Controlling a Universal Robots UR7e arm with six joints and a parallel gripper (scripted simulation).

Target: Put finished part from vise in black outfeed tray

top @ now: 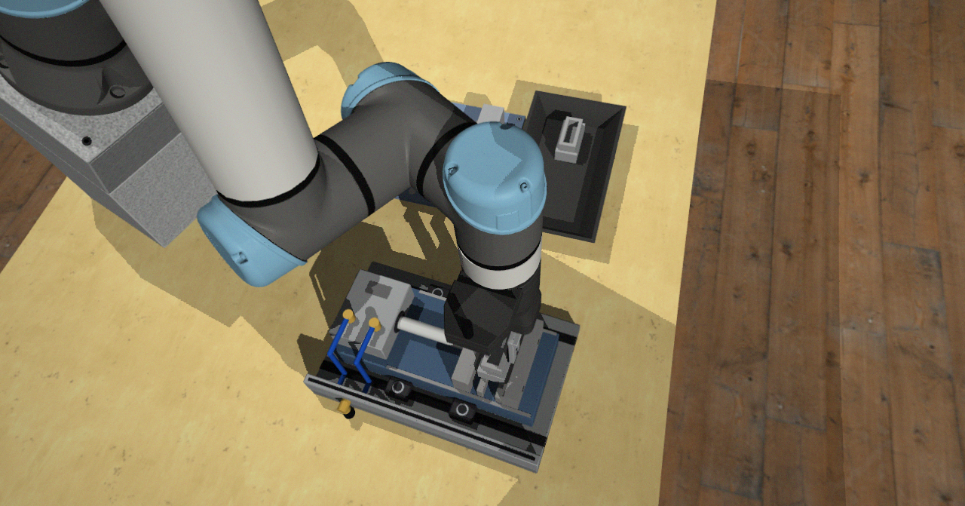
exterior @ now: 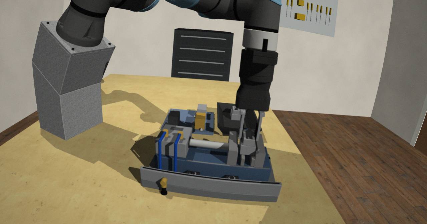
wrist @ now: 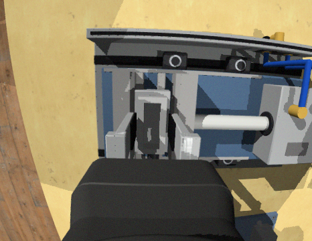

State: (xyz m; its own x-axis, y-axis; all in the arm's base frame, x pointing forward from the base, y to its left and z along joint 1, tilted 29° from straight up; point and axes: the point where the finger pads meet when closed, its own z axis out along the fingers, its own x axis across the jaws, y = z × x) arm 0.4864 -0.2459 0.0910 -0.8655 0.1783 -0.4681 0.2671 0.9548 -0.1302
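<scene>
The white rod lies 80 mm behind my hand, 30 mm to the left of it and 50 mm below it. The rest, counted from my hand: blue fixture plate 80 mm behind, 350 mm to the left, 120 mm below; yellow block 50 mm behind, 290 mm to the left, 100 mm below; vise 70 mm behind, 20 mm to the left, 80 mm below.
</scene>
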